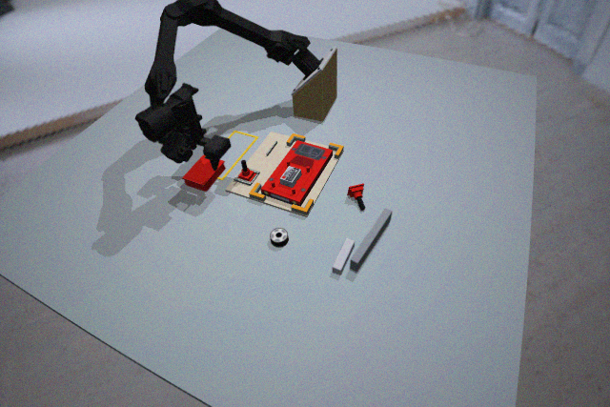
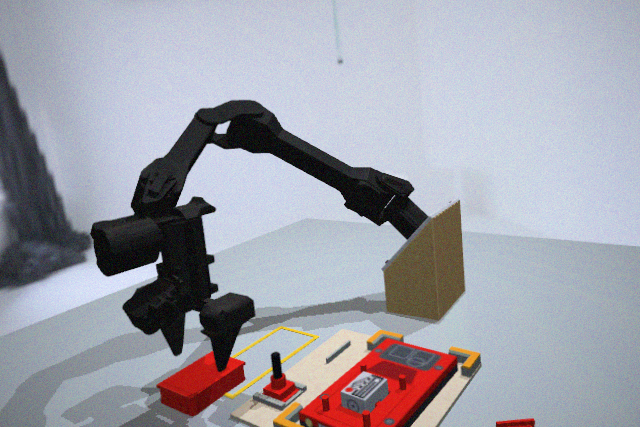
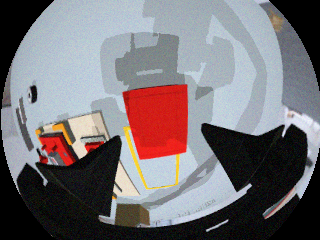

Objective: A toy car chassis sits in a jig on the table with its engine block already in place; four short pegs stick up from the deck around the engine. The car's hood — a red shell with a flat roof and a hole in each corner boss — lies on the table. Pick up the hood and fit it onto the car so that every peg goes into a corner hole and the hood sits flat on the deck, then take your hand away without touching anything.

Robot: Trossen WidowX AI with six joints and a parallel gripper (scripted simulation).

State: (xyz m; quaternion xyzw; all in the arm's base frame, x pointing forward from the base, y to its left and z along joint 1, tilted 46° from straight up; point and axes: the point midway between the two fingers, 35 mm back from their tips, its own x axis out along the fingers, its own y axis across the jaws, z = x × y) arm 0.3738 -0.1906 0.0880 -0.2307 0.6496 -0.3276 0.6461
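Right now the red hood is 30 mm below my gripper tip. Also, from my gripper tip: grey engine block (30 mm behind, 240 mm to the left, 20 mm below); black-and-white wheel (140 mm ahead, 260 mm to the left, 30 mm below).
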